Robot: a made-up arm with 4 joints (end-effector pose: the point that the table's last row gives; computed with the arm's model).
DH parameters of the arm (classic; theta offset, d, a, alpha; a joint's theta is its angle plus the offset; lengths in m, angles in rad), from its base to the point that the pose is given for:
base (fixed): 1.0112 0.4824 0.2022 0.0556
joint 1: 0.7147 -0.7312 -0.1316 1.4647
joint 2: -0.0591 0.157 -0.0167 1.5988
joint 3: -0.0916 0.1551 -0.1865 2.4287
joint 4: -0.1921 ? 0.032 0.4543
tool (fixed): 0.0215 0.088 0 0
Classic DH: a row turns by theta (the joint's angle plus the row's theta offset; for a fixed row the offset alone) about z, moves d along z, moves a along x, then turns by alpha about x.
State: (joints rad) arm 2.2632 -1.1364 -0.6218 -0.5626
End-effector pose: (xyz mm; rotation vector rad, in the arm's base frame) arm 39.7 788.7 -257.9 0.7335 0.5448 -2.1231
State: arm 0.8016 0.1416 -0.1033 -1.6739
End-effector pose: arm 540.8 333.4 -561.5 1.0590 -0.3830 0.9183
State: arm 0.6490 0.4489 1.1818 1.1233
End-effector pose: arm 292.6 161.0 -627.5 -0.0910 0.1045 2.1371
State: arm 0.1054 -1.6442 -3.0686 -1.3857
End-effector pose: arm 173.2 -244.4 -431.5 0.5383 2.3833 1.3993
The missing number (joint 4, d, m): -0.3039
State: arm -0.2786 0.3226 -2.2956 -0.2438
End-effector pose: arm 239.8 350.8 -457.2 -0.2762 0.5842 -2.6685
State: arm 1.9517 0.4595 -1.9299 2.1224
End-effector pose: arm -205.8 354.4 -470.0 0.2837 1.4467 1.0720
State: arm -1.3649 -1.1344 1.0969 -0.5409
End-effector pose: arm -364.0 -57.4 -78.1 -1.4046 0.4091 -0.8045
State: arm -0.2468 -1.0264 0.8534 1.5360
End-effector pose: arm 165.5 -348.1 -226.5 -1.0819 1.6922 1.3123
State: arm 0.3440 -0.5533 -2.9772 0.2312
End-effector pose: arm 160.8 54.0 -583.9 -0.4609 -0.3687 -1.1657
